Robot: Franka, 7 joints.
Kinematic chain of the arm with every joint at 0, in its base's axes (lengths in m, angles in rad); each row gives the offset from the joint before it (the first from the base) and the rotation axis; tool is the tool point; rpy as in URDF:
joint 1: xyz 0 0 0.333 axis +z
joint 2: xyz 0 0 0 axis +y
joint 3: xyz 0 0 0.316 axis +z
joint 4: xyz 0.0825 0 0 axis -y
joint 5: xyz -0.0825 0 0.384 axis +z
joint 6: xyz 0 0 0 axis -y
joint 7: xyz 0.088 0 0 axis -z
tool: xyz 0 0 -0.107 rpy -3.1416 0 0
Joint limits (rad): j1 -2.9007..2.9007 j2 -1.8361..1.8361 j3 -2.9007..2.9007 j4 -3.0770..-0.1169 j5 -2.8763..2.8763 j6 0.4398..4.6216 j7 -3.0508..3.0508
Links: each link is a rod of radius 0.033 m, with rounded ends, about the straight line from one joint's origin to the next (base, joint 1, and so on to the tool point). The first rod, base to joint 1, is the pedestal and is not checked.
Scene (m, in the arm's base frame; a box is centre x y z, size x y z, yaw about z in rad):
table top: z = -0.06
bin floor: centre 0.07 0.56 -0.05 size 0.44 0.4 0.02 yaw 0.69
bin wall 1: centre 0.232 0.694 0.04 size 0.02 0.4 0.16 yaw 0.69
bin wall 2: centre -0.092 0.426 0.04 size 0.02 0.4 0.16 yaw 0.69
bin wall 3: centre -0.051 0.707 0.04 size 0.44 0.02 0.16 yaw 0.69
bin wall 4: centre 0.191 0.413 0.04 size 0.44 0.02 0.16 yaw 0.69
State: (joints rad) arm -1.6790 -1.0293 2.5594 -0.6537 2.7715 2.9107 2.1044
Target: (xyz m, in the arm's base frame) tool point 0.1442 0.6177 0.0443
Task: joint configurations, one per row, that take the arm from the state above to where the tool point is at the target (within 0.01 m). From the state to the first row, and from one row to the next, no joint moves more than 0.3 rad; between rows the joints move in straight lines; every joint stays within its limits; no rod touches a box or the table.
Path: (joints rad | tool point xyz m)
1: -1.4787 -0.9922 2.5361 -0.7558 2.7997 2.9026 2.2528 | 0.1797 0.7885 0.4435
2: -1.2784 -0.9550 2.5127 -0.8578 2.8279 2.8946 2.4012 | 0.0517 0.7991 0.4307
3: -1.0781 -0.9179 2.4894 -0.9599 2.8560 2.8865 2.5496 | -0.0740 0.7873 0.4178
4: -1.2670 -1.0400 2.6401 -1.1244 2.8582 3.0872 2.3270 | 0.0554 0.7391 0.2132
5: -1.4558 -1.1621 2.7908 -1.2889 2.8604 3.2880 2.1044 | 0.1442 0.6177 0.0443

